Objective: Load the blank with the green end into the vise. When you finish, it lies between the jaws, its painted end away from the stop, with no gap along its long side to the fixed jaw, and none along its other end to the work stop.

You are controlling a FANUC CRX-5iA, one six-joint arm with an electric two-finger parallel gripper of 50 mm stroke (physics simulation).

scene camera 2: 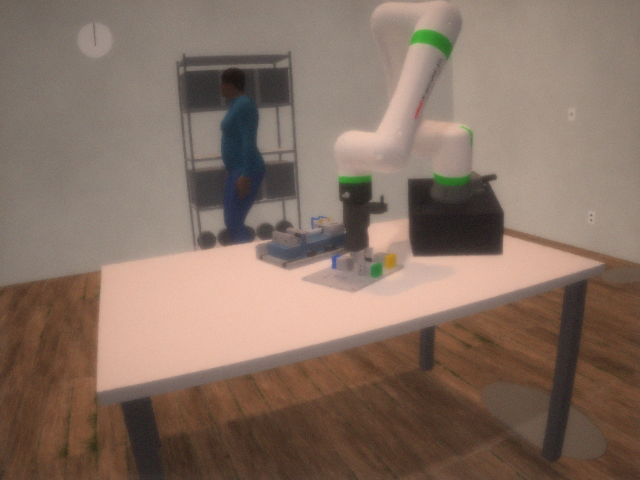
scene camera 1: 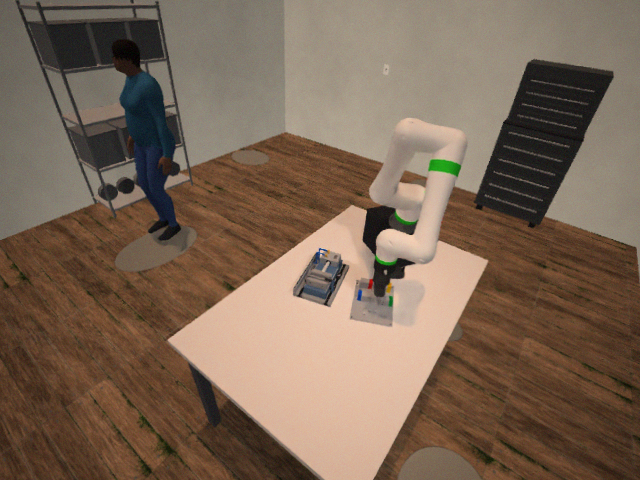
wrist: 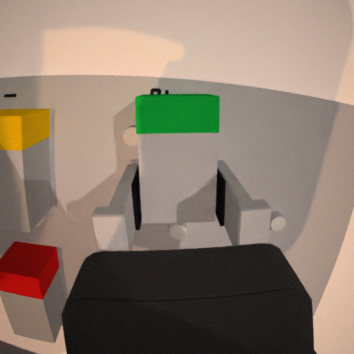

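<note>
The blank with the green end (scene camera 1: pixel 391 301) (scene camera 2: pixel 376 269) (wrist: pixel 177 175) is at the level of the grey plate (scene camera 1: pixel 372 319) (scene camera 2: pixel 330 279), among its pegs. Its painted end points away from the gripper body in the wrist view. My gripper (scene camera 1: pixel 379 300) (scene camera 2: pixel 363 267) (wrist: pixel 176 180) points down and is shut on this blank, with a black pad against each long side, behind the green part. I cannot tell if its underside touches the plate. The blue and grey vise (scene camera 1: pixel 320 279) (scene camera 2: pixel 305 249) stands beside the plate. No blank shows between its jaws.
Blanks with a yellow end (scene camera 1: pixel 389 287) (scene camera 2: pixel 390 260) (wrist: pixel 25 130), a red end (scene camera 1: pixel 370 283) (wrist: pixel 30 270) and a blue end (scene camera 1: pixel 359 295) (scene camera 2: pixel 334 261) stand close by on the plate. The black robot base (scene camera 2: pixel 454 227) is behind. A person (scene camera 1: pixel 147 124) (scene camera 2: pixel 241 149) stands by the shelf rack.
</note>
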